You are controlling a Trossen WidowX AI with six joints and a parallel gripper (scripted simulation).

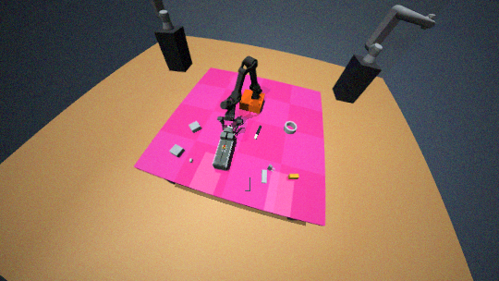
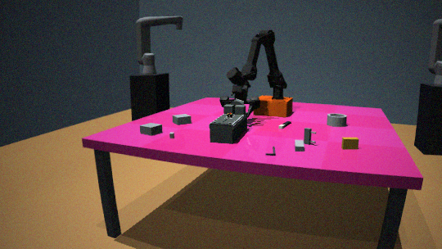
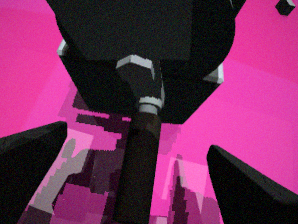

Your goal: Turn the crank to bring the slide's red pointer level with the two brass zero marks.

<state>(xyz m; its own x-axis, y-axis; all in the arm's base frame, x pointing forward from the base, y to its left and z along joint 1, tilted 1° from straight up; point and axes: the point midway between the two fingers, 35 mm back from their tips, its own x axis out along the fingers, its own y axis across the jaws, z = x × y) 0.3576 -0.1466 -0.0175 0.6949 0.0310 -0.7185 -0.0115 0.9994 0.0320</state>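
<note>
The dark crank handle lies 20 mm behind my gripper tip and 20 mm above it. Round my gripper tip: small cube (270 mm ahead, 210 mm to the right, 30 mm below); black-and-white stick (50 mm behind, 210 mm to the left, 40 mm below); red pointer (150 mm ahead, 10 mm to the left, 40 mm above).
</note>
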